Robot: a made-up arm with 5 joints. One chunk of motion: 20 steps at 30 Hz.
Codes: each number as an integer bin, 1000 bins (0 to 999) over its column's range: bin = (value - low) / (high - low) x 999, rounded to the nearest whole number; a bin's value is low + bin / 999 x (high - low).
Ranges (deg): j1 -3..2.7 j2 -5.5..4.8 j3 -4.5..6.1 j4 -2.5..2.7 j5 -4.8..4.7
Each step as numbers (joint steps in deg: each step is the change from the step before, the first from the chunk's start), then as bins.
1 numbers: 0.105 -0.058 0.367 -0.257 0.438
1 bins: 544 528 459 431 551
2 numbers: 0.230 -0.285 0.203 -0.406 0.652
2 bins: 566 506 443 402 573
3 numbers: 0.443 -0.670 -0.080 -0.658 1.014
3 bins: 603 468 417 354 611
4 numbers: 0.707 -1.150 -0.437 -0.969 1.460
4 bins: 650 422 383 294 658
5 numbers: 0.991 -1.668 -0.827 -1.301 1.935
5 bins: 699 372 346 230 708
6 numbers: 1.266 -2.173 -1.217 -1.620 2.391
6 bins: 748 323 309 169 756
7 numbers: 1.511 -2.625 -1.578 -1.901 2.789
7 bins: 791 279 275 115 798
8 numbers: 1.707 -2.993 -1.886 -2.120 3.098
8 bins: 825 243 246 73 831
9 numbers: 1.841 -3.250 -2.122 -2.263 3.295
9 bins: 848 218 224 46 851
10 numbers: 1.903 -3.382 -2.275 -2.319 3.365
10 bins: 859 205 210 35 859
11 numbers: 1.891 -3.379 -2.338 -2.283 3.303
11 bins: 857 206 204 42 852
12 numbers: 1.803 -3.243 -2.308 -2.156 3.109
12 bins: 842 219 207 66 832
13 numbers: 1.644 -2.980 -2.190 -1.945 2.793
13 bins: 814 244 218 107 798
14 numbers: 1.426 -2.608 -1.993 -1.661 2.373
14 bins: 776 280 236 161 754
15 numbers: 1.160 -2.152 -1.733 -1.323 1.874
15 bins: 729 325 261 226 702
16 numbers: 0.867 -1.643 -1.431 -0.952 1.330
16 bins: 678 374 289 297 645
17 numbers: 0.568 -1.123 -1.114 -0.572 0.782
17 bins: 625 425 319 370 587
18 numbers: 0.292 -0.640 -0.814 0.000 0.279
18 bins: 577 471 347 480 534
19 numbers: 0.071 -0.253 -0.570 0.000 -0.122
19 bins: 538 509 370 480 492
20 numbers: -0.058 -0.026 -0.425 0.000 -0.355
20 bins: 516 531 384 480 467
